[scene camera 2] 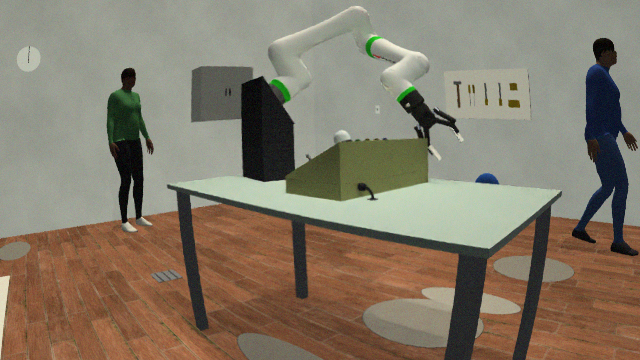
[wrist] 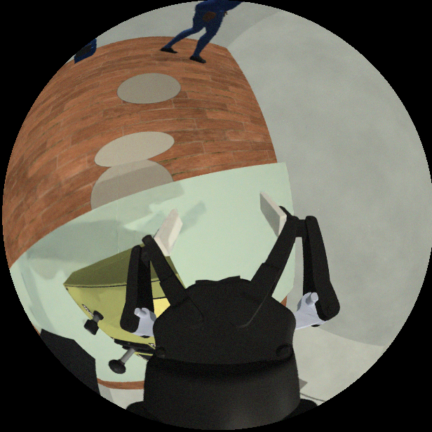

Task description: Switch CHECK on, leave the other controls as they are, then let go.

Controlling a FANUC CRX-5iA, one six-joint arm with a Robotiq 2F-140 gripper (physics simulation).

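Places are measured from the arm's base along level axes (x ahead, y left, z up), in metres.
Pixels of known places: gripper, fingertip midpoint: (scene camera 2: pixel 451 150); arm's base at its link origin: (scene camera 2: pixel 266 101).
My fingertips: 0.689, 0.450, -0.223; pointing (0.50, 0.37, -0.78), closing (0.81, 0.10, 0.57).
For each thing: its top centre in the pictures, then the offset to it from my fingertips, as dx, dy, dz. "spot": a spot on its surface instead. Level surfaces: height alone.
- white dome at a spot on its surface: (scene camera 2: pixel 342 136) spot: -0.020, -0.506, +0.063
- small lever at its top centre: (scene camera 2: pixel 310 153) -0.197, -0.515, +0.003
- pale green table at its surface level: dz -0.126
- black cable at a spot on its surface: (scene camera 2: pixel 368 190) spot: +0.039, -0.457, -0.100
The olive control console (scene camera 2: pixel 385 170) (wrist: pixel 102 298) stands on the table. In the wrist view a black knob (wrist: pixel 92 325) and a lever with a round black end (wrist: pixel 117 366) stick out of its face, partly beside the left finger linkage. In the scene view a white dome (scene camera 2: pixel 342 136) and a row of small buttons show along its top, and a small lever (scene camera 2: pixel 308 157) on its slope. No label can be read as CHECK, and its state cannot be told. My gripper (scene camera 2: pixel 448 144) (wrist: pixel 218 208) is open and empty, beyond the console's right end, apart from it.
The pale green table (scene camera 2: pixel 425 215) (wrist: pixel 235 187) carries the console and a black pedestal (scene camera 2: pixel 267 135) (wrist: pixel 70 355) under the arm. A black cable (scene camera 2: pixel 368 190) leaves the console's back. A person in blue (scene camera 2: pixel 602 110) (wrist: pixel 205 27) and one in green (scene camera 2: pixel 126 115) stand away from the table.
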